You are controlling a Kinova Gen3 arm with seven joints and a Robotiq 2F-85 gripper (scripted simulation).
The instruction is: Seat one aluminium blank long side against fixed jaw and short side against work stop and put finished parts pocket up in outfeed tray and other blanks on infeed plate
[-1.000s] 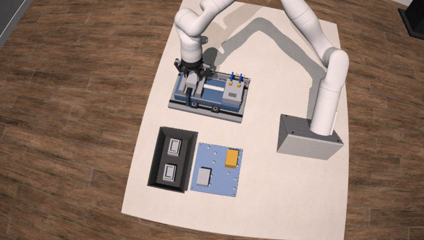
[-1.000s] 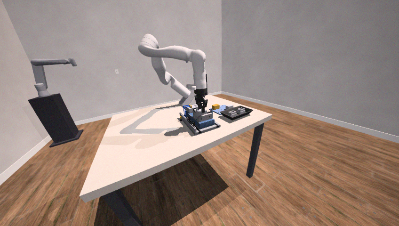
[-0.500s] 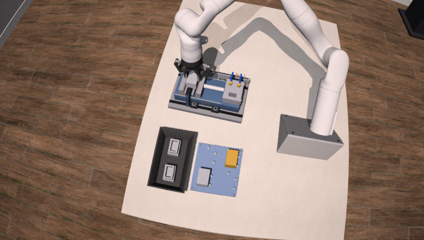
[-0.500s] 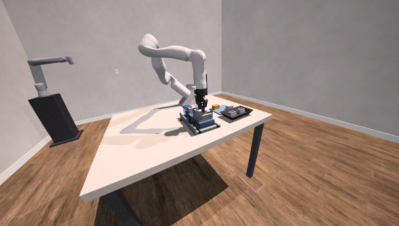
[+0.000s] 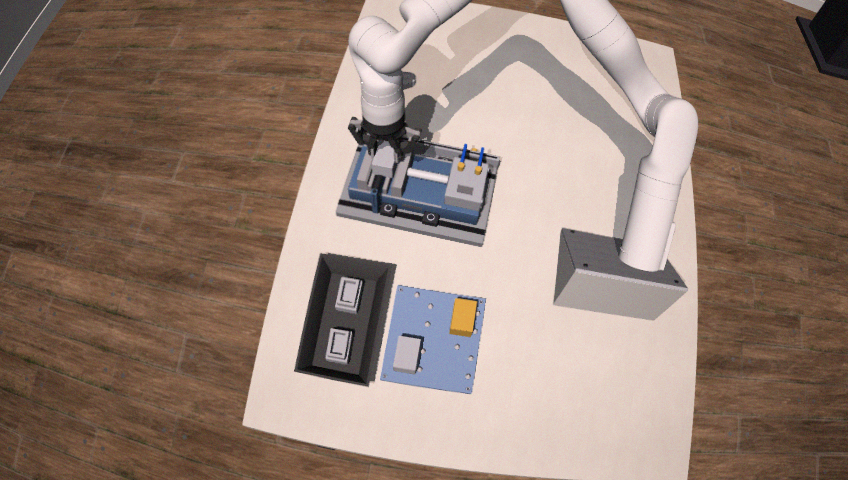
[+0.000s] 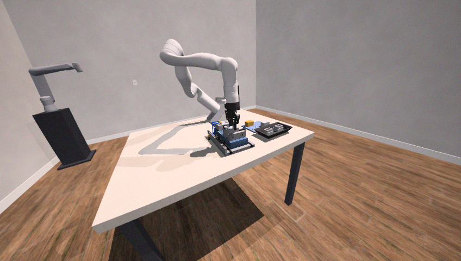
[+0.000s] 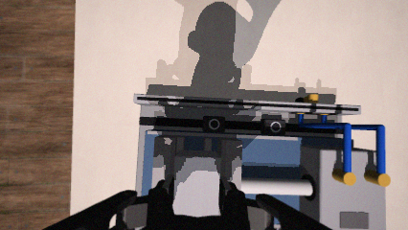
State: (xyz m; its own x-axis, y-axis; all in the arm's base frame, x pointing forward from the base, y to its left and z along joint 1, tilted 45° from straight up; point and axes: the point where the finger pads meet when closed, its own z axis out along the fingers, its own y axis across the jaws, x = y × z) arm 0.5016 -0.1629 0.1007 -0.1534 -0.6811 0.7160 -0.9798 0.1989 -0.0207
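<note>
Now: the white rod 8 cm behind my hand, 4 cm below it and 2 cm to the left of it. Also, from my hand: hose block: 16 cm behind, 4 cm below, 3 cm to the left; blue vise: 8 cm below, 6 cm behind, 2 cm to the left; brass blank: 29 cm to the left, 17 cm behind, 10 cm below.
</note>
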